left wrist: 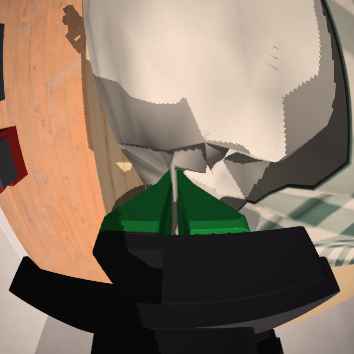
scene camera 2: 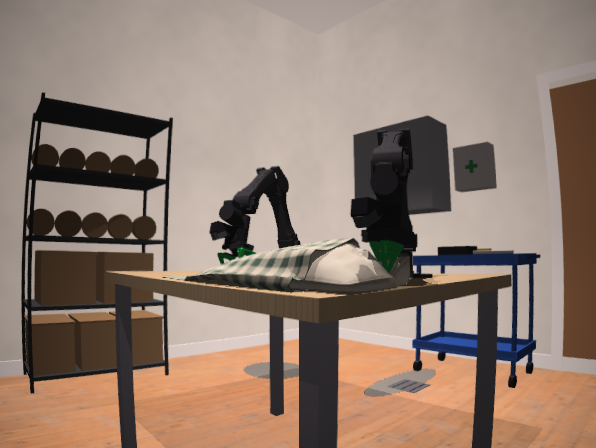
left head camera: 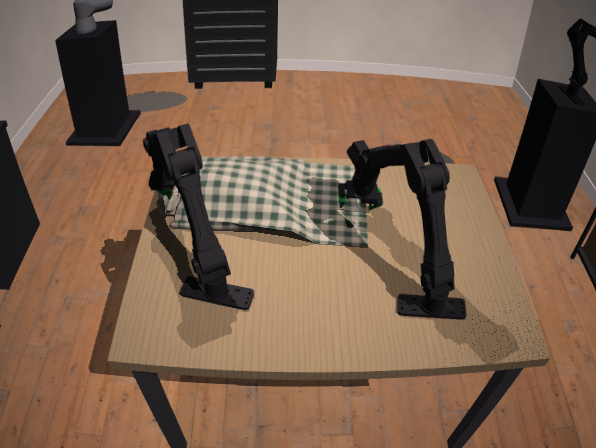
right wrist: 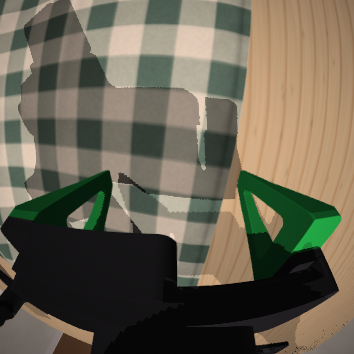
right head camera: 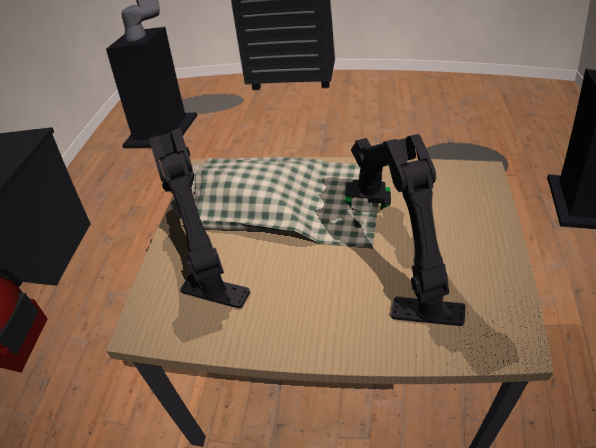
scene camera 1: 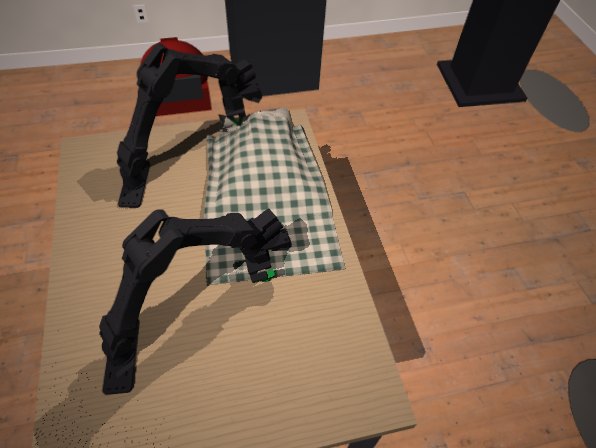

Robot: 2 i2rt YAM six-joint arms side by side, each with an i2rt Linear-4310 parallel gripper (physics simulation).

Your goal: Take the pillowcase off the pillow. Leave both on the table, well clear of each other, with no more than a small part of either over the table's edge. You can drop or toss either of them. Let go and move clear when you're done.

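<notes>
The green-and-white checked pillowcase [left head camera: 250, 195] [right head camera: 260, 190] [scene camera 1: 265, 175] [scene camera 2: 280, 262] [right wrist: 135, 40] lies at the back left of the table in the head views, over most of the pillow. The white pillow [scene camera 2: 340, 265] [left wrist: 200, 60] bulges out of its open end, at the table's left edge. My left gripper [left wrist: 174, 177] [scene camera 1: 237, 120] is shut on a pinched corner of the pillow. My right gripper [right wrist: 174, 177] [left head camera: 359, 205] [right head camera: 366, 205] [scene camera 2: 234, 258] is open, with its fingers on either side of the pillowcase's flat far edge, one over cloth and one over bare table; nothing is between them.
The wooden table [left head camera: 300, 310] [right head camera: 300, 310] [scene camera 1: 300, 360] carries both arm bases near its front. The pillow end is close to the table's left edge in the head views. A blue cart [scene camera 2: 475, 344] and a black shelf rack [scene camera 2: 169, 200] stand beyond the table.
</notes>
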